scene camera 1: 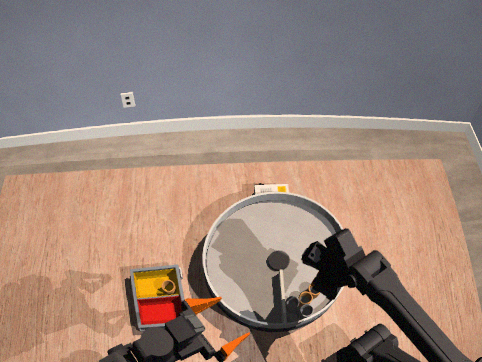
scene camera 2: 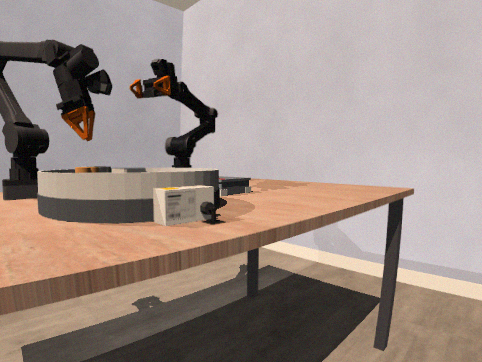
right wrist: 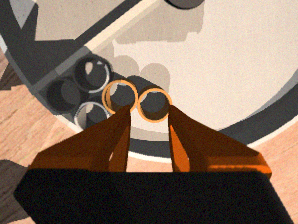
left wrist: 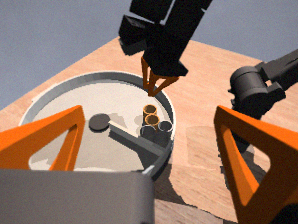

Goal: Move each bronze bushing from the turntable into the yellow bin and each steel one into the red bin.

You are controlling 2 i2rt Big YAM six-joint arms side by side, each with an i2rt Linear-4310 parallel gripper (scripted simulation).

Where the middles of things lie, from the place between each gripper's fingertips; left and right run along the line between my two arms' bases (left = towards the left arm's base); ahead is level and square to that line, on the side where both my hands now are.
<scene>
I see my right gripper (scene camera 2: 87, 139) 10 cm short of the yellow bin (scene camera 1: 148, 283), 42 cm to the right of it and 15 cm above it. The rest, counted from my right hand: red bin (scene camera 1: 156, 310): 1 cm ahead, 41 cm to the left, 15 cm below; then turntable (scene camera 1: 246, 252): 12 cm ahead, 6 cm to the left, 12 cm below.
I see the red bin 34 cm below my left hand, 18 cm to the left of it and 12 cm ahead of it. Round my left hand: turntable: 31 cm below, 23 cm ahead, 17 cm to the right; yellow bin: 34 cm below, 21 cm ahead, 18 cm to the left.
</scene>
